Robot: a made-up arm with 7 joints.
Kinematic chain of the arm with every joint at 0, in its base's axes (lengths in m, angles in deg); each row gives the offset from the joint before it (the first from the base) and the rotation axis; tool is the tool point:
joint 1: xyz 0 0.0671 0 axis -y
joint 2: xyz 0 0.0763 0 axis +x
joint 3: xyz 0 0 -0.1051 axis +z
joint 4: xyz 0 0 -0.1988 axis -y
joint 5: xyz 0 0 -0.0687 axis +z
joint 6: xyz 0 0 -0.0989 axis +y
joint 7: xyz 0 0 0 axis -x
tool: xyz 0 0 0
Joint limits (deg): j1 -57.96..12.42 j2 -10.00..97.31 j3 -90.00..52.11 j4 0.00..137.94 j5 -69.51..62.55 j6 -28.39..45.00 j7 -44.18..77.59
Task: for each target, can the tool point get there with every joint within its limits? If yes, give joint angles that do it. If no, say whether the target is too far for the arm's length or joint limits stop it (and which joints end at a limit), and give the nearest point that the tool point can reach.
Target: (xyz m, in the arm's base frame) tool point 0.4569 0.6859 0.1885
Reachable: no: too far | nearest point 0.1671 0.5238 0.0690 | short by 0.353 m
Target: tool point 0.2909 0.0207 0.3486
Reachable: no: joint limits stop it (at a limit: joint 2, joint 3) | nearest point 0.0960 0.3267 0.1150 | short by 0.431 m
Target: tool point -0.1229 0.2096 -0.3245
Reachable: yes | joints -46.62 24.91 -25.25 87.55 21.51 26.22 9.74
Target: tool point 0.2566 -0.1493 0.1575
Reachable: no: joint limits stop it (at a limit: joint 1, joint 2) | nearest point 0.1235 0.0168 -0.1539 | short by 0.377 m
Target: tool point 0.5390 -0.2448 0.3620
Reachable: no: too far | nearest point 0.1553 0.0264 -0.1670 | short by 0.708 m
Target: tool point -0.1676 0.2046 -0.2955
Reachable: yes | joints -40.53 37.53 -67.31 90.75 41.40 -19.24 9.61
